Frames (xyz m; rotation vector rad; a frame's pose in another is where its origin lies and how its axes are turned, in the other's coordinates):
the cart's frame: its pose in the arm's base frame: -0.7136 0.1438 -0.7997 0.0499 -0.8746 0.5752
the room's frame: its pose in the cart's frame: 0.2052 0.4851 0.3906 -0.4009 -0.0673 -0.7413
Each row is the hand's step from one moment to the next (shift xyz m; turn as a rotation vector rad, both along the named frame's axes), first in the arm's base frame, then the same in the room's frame.
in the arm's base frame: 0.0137 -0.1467 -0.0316 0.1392 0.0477 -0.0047
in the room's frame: 0.0209 -0.1422 -0.0454 0.0599 0.0785 -0.1092
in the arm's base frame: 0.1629 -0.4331 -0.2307 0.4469 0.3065 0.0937
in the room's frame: 0.0196 -0.4111 -0.3129 0.2384 0.4154 -0.2703
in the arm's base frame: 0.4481 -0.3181 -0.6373 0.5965 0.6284 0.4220
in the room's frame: -0.1778 -0.2941 -0.7681 0.4965 0.8098 -0.1626
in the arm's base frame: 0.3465 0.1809 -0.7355 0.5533 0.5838 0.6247
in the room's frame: -0.4426 0.1451 -0.6905 0.6457 0.7874 -0.0137
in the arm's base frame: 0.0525 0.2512 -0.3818 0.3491 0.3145 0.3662
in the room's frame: -0.3408 0.1955 -0.2393 0.3993 0.4410 -0.0308
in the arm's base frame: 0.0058 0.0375 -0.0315 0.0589 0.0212 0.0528
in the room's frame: -0.0317 0.0326 -0.0191 0.0686 0.0425 -0.0139
